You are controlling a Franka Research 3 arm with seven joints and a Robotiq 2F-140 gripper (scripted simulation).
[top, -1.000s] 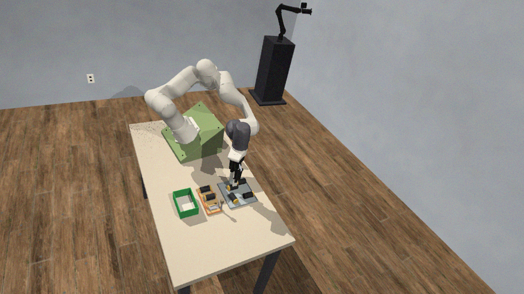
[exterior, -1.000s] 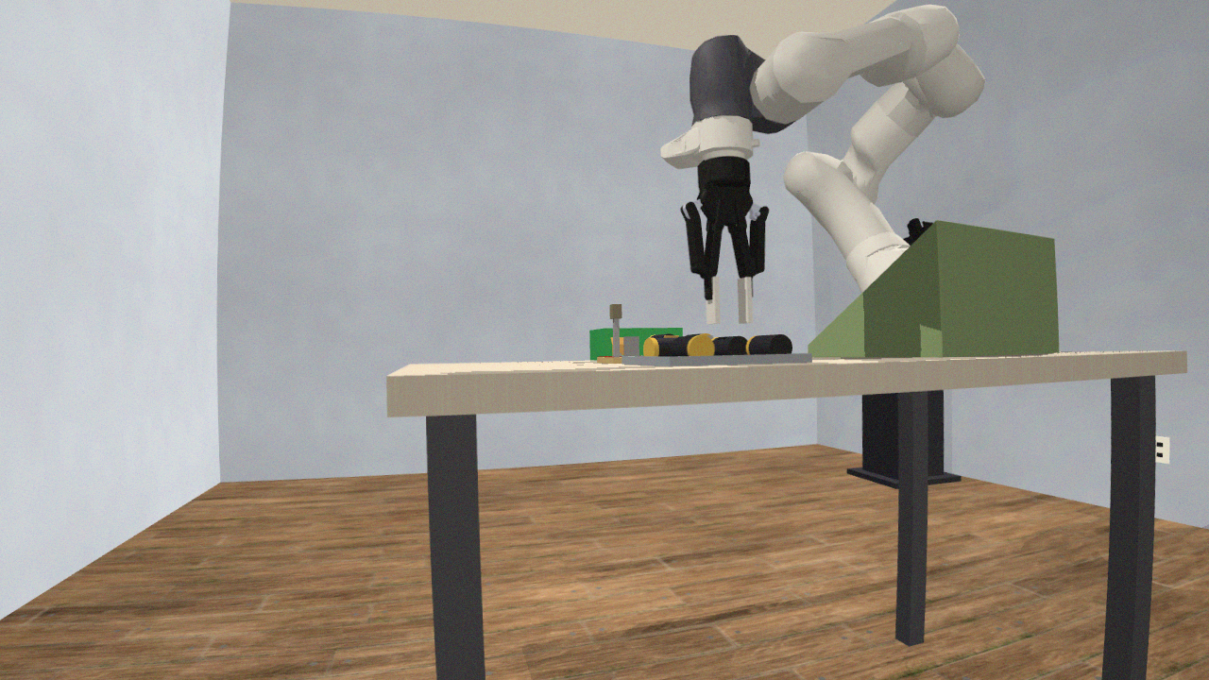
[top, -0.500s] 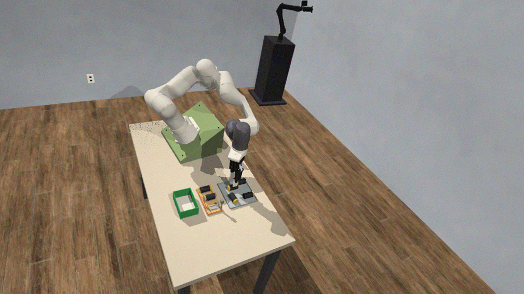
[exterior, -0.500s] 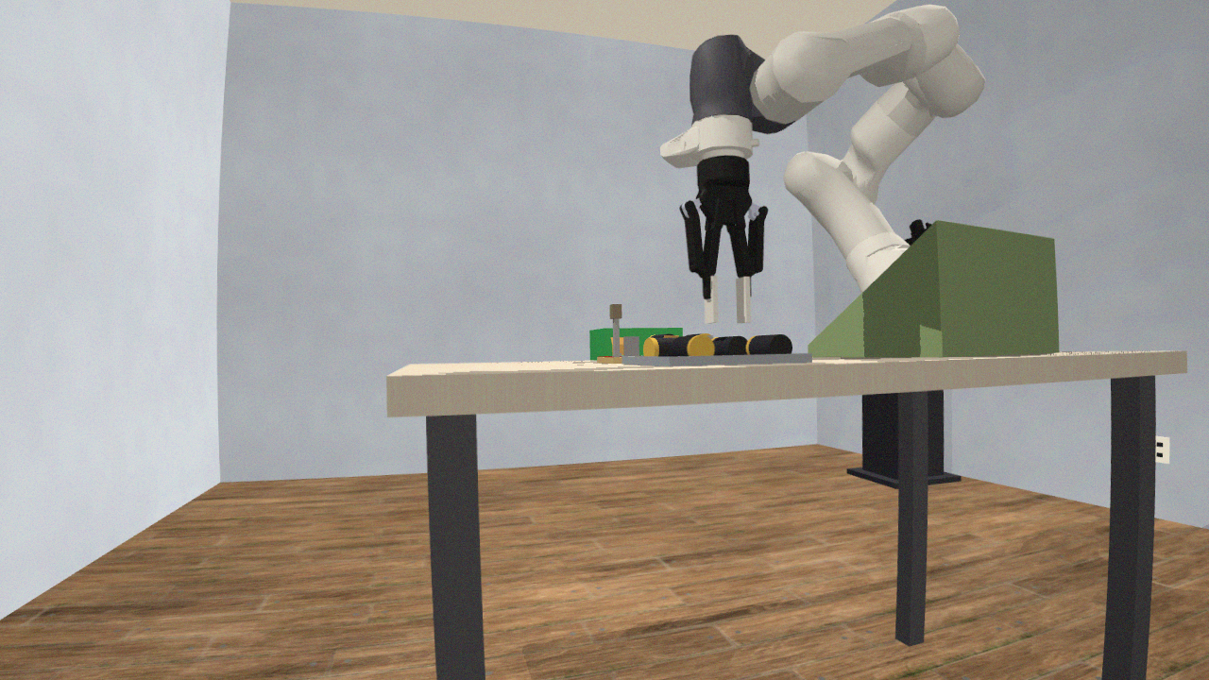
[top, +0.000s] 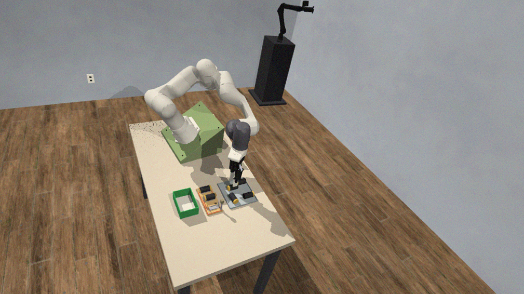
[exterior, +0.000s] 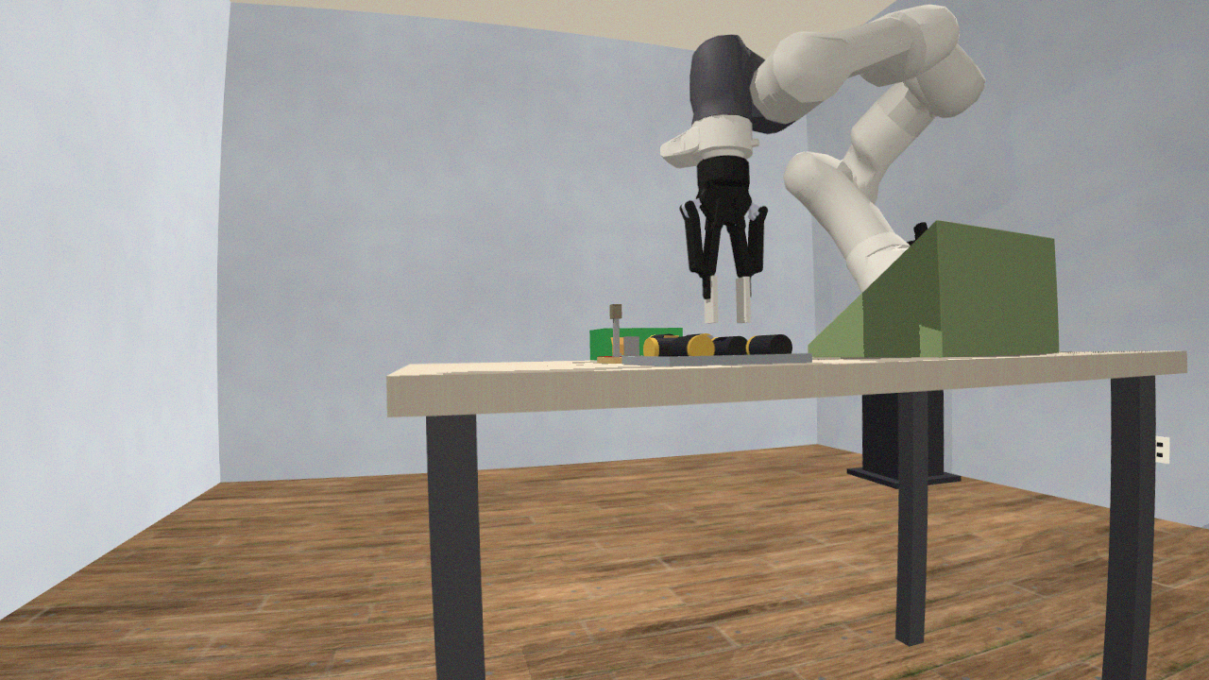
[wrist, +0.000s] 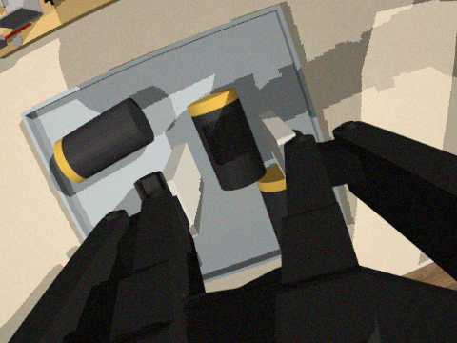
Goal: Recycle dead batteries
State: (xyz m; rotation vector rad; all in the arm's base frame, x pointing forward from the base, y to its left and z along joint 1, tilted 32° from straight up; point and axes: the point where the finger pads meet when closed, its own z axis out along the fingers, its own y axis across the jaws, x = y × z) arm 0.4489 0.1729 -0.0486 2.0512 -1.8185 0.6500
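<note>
The grey tray is 8 cm below my hand, 4 cm ahead of it and 2 cm to the left of it. The rest, counted from my hand: battery holder: 16 cm to the right, 8 cm below, 5 cm ahead; green recycling box: 29 cm to the right, 7 cm below, 6 cm ahead; bulb post: 14 cm ahead, 11 cm to the right, 5 cm below.
</note>
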